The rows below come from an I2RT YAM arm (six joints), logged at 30 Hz.
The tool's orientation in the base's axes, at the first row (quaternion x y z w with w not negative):
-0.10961 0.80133 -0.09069 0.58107
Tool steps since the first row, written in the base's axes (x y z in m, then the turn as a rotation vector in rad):
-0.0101 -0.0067 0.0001 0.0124 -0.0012 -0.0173
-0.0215 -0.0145 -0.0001 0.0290 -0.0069 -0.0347
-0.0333 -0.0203 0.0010 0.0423 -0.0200 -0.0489
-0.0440 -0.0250 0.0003 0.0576 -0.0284 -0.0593
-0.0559 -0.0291 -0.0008 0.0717 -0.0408 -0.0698
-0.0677 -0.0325 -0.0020 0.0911 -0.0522 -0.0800
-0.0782 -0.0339 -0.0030 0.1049 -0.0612 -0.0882
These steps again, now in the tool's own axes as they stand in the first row. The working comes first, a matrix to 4 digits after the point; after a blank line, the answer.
The tool's axes in the first row as the columns of a matrix, in the base's axes (used below as rounded here):
-0.3007 -0.0703 0.9511
-0.2811 0.9595 -0.0180
-0.9114 -0.2727 -0.3083

0.0048 -0.0057 -0.0095 0.0124 0.0027 0.0171
0.0106 -0.0124 -0.0202 0.0248 0.0008 0.0384
0.0148 -0.0174 -0.0316 0.0375 -0.0088 0.0557
0.0200 -0.0210 -0.0415 0.0447 -0.0151 0.0736
0.0257 -0.0238 -0.0524 0.0535 -0.0252 0.0904
0.0313 -0.0259 -0.0632 0.0602 -0.0347 0.1122
0.0358 -0.0262 -0.0728 0.0660 -0.0420 0.1281

